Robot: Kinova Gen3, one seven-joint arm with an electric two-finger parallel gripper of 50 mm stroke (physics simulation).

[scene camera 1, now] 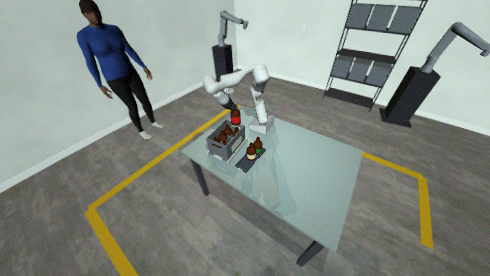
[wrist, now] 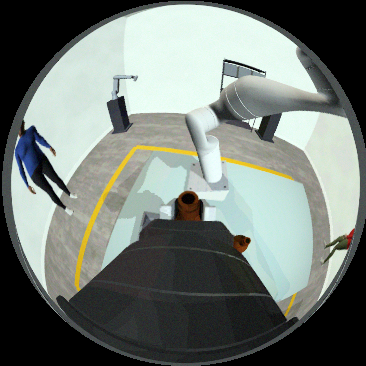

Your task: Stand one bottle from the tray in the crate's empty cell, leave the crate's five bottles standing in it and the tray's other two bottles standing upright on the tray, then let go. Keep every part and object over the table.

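Places are measured from the arm's base along level axes (x back, y right, z up), in centimetres.
Pixels of known places: gripper, fingertip midpoint: [scene camera 1: 235, 107] [wrist: 188, 205]; arm's base, origin of the base link: [scene camera 1: 263, 120] [wrist: 212, 174].
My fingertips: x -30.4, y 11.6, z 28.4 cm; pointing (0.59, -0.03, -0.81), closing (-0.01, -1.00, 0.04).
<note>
Ahead of a thing's pixels: the offset from my fingertips to its top centre. "*": to the spot under its first point. Level surfaces: height alone.
My gripper [scene camera 1: 234, 108] [wrist: 188, 205] is shut on a brown bottle with a red label @(dx -1.4, dy -0.4, dz +3.0 cm) [scene camera 1: 235, 119] [wrist: 189, 204]. The arm's hand is tilted, and the bottle looks near upright at the crate's back end; its base shows near the rim, and its exact height is unclear. The grey crate @(dx -8.1, dy +5.3, dz -18.8 cm) [scene camera 1: 218, 150] [wrist: 149, 218] holds several brown bottles @(dx -7.7, dy +9.4, dz -20.0 cm) [scene camera 1: 223, 136]; their cells cannot be told apart. A cream-labelled bottle @(dx -10.9, dy -17.7, dz -20.3 cm) [scene camera 1: 251, 152] and a green-labelled bottle @(dx -3.0, dy -19.8, dz -20.3 cm) [scene camera 1: 258, 147] stand upright on the dark tray @(* dx -20.7, dy -15.5, dz -35.8 cm) [scene camera 1: 243, 165]. A brown bottle neck @(dx -3.0, dy -19.8, dz -21.3 cm) [wrist: 242, 243] shows right of the hand in the wrist view.
The robot's base [scene camera 1: 261, 125] [wrist: 209, 185] stands on the glass-like table @(dz -36.3 cm) [scene camera 1: 310, 170] [wrist: 270, 215], behind the crate and tray. The crate stands near the table's left edge. A person [scene camera 1: 112, 55] [wrist: 35, 160] stands beyond the yellow floor line.
</note>
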